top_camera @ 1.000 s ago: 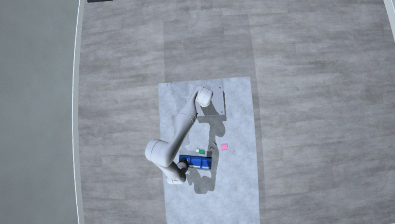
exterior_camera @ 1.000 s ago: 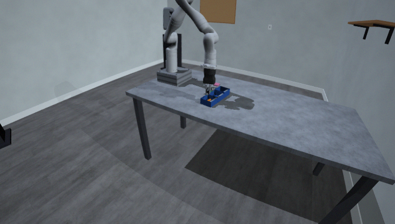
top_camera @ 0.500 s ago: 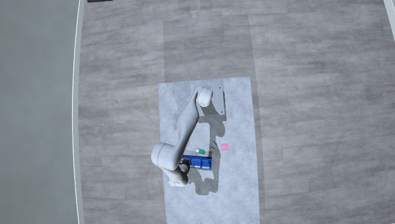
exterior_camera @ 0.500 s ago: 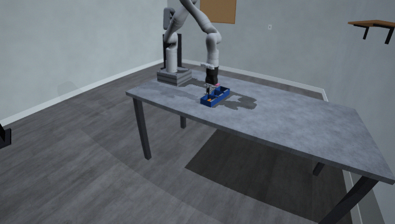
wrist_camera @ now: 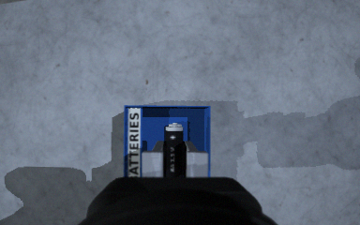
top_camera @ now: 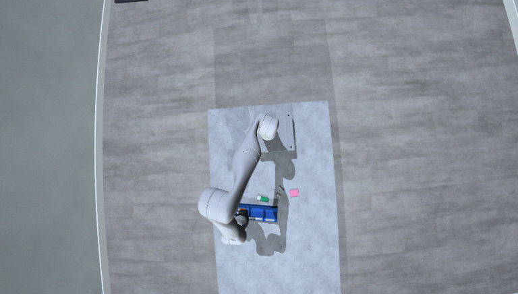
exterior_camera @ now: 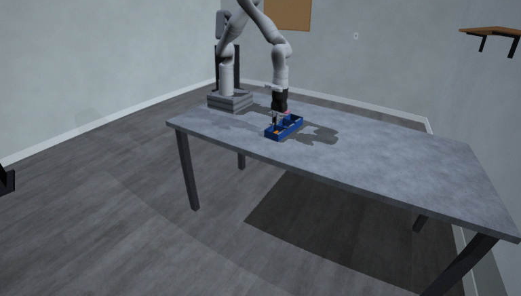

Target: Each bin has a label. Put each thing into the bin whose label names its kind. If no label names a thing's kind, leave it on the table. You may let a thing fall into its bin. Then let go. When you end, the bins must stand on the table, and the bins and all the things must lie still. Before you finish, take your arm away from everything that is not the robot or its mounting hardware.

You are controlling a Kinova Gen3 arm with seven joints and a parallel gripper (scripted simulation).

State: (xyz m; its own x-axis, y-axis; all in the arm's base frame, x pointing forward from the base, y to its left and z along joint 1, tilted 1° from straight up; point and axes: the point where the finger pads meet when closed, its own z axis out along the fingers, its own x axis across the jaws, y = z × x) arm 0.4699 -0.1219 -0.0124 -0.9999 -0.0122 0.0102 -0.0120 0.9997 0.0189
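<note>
Right now my hand is 70 mm above the orange battery. Round my hand: grey block (210 mm to the left, 100 mm behind, 80 mm below); then black battery (10 mm below); then grey rod (230 mm to the left, 140 mm behind, 80 mm below).
</note>
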